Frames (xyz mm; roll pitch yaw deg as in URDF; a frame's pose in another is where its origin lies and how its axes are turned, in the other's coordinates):
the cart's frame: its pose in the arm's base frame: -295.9 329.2 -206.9 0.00 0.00 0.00
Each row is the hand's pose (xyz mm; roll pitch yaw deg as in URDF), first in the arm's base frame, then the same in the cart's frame.
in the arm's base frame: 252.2 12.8 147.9 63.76 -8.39 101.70
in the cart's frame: 548.1 -316.4 354.8 63.76 -8.39 101.70
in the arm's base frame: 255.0 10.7 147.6 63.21 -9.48 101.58
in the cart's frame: 550.9 -318.5 354.5 63.21 -9.48 101.58
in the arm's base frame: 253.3 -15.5 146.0 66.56 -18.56 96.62
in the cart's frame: 549.2 -344.7 352.9 66.56 -18.56 96.62
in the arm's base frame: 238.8 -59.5 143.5 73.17 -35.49 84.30
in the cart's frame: 534.7 -388.7 350.4 73.17 -35.49 84.30
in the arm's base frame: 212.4 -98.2 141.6 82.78 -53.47 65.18
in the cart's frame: 508.3 -427.4 348.5 82.78 -53.47 65.18
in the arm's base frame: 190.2 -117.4 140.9 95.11 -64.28 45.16
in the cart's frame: 486.1 -446.6 347.8 95.11 -64.28 45.16
